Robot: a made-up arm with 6 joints.
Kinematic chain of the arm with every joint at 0, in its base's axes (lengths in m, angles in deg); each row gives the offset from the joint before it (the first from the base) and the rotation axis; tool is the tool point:
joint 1: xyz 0 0 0.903 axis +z
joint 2: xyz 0.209 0 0 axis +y
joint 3: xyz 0 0 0.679 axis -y
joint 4: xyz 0 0 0.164 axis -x
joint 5: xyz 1.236 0 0 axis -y
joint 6: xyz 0.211 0 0 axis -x
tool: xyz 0 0 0
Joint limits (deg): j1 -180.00..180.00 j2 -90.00..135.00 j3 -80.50..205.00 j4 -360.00..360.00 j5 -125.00..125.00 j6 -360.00..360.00
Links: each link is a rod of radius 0.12 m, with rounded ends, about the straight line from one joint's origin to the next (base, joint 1, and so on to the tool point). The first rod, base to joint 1, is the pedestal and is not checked.
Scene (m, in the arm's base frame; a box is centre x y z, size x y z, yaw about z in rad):
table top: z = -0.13
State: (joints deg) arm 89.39 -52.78 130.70 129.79 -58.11 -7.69
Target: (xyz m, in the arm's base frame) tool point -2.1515 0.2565 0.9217
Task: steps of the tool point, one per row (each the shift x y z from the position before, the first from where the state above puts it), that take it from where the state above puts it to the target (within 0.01 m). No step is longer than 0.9 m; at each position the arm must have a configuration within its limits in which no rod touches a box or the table.
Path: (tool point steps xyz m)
1: 0.2960 0.1433 0.7394
2: 0.1377 0.4720 0.6563
3: -0.1496 0.6610 0.4523
4: -0.4615 0.6466 0.1631
5: -0.6760 0.4398 -0.1586
6: -0.7054 0.1220 -0.4538
7: -0.5251 -0.1888 -0.6681
8: -0.1876 -0.3783 -0.7626

